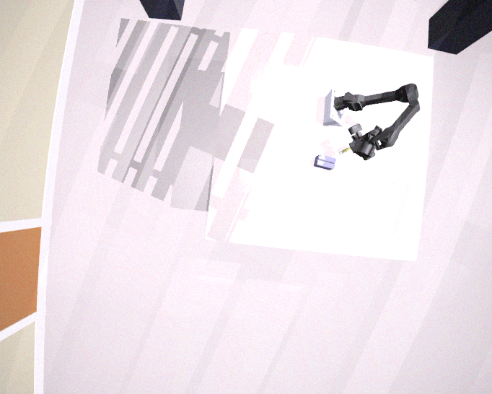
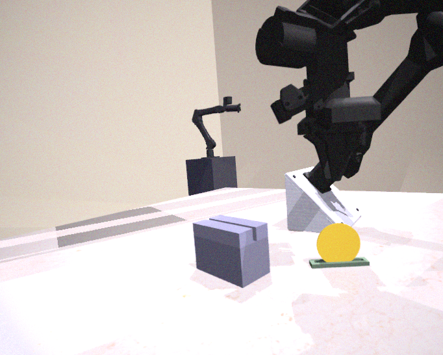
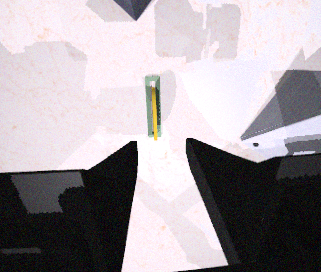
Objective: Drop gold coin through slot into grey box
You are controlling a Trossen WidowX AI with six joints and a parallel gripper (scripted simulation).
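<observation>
The thin gold coin is 10 cm below my gripper tip and 1 cm to the left of it.
</observation>
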